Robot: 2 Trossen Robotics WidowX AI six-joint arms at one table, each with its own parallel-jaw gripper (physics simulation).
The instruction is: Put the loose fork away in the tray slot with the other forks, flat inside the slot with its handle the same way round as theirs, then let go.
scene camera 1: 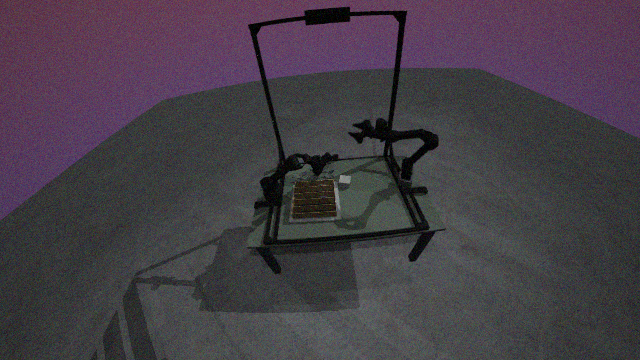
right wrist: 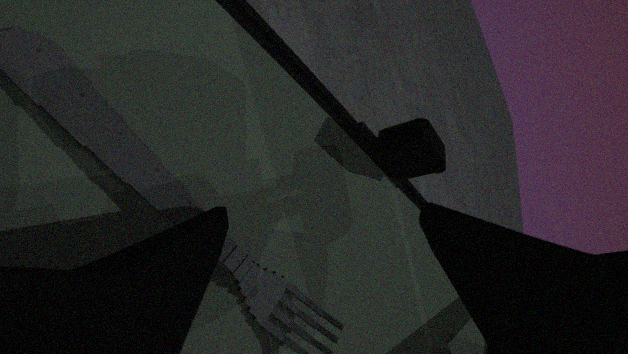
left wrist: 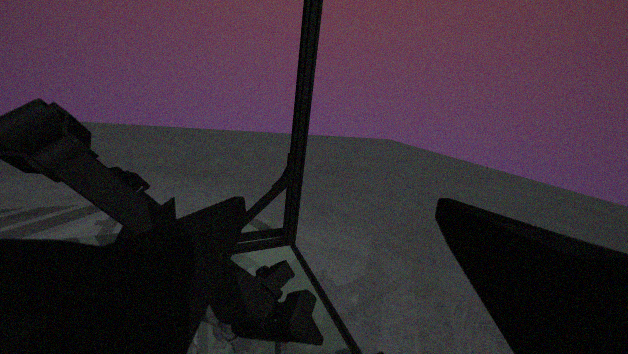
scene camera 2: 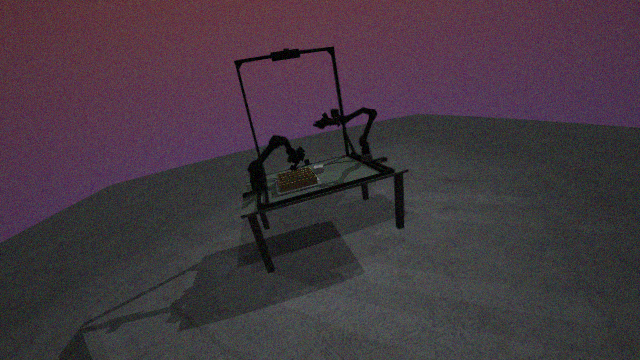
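The loose fork [right wrist: 260, 287] lies diagonally on the table in the right wrist view, tines toward the lower right. A broad grey band running to the upper left appears to be its handle; the finger at the picture's left covers part of it. My right gripper [scene camera 1: 328, 166] [scene camera 2: 300, 166] [right wrist: 325, 214] is open and empty above the fork, low behind the tray. My left gripper [scene camera 1: 351, 129] [scene camera 2: 315, 122] [left wrist: 339, 206] is open and empty, high over the far side. The brown slotted tray [scene camera 1: 339, 202] has a pale rim; its forks are too small to tell apart.
A small white block [scene camera 1: 345, 179] [scene camera 2: 318, 166] sits by the tray's far right corner. Faint thin shapes lie behind the tray. A black overhead frame [scene camera 1: 400, 60] [scene camera 2: 337, 80] [left wrist: 304, 100] rises from the far table edge. A dark block [right wrist: 415, 150] stands at that edge.
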